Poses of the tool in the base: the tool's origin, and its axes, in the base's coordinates. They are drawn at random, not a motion.
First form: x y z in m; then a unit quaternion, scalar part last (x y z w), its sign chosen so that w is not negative.
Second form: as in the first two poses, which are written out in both.
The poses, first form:
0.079 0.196 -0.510 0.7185 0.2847 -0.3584 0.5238
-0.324 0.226 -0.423 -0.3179 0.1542 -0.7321 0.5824
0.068 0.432 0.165 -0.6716 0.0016 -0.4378 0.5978
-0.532 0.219 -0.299 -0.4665 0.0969 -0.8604 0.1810
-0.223 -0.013 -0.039 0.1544 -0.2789 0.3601 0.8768
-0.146 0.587 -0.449 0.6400 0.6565 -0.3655 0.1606
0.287 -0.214 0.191 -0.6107 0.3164 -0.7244 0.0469
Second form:
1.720 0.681 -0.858 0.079 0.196 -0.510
-0.742 0.360 -1.710 -0.324 0.226 -0.423
-1.558 0.004 -1.016 0.068 0.432 0.165
-1.317 0.274 -2.430 -0.532 0.219 -0.299
0.322 -0.582 0.751 -0.223 -0.013 -0.039
1.828 1.875 -1.044 -0.146 0.587 -0.449
-1.863 0.965 -2.210 0.287 -0.214 0.191

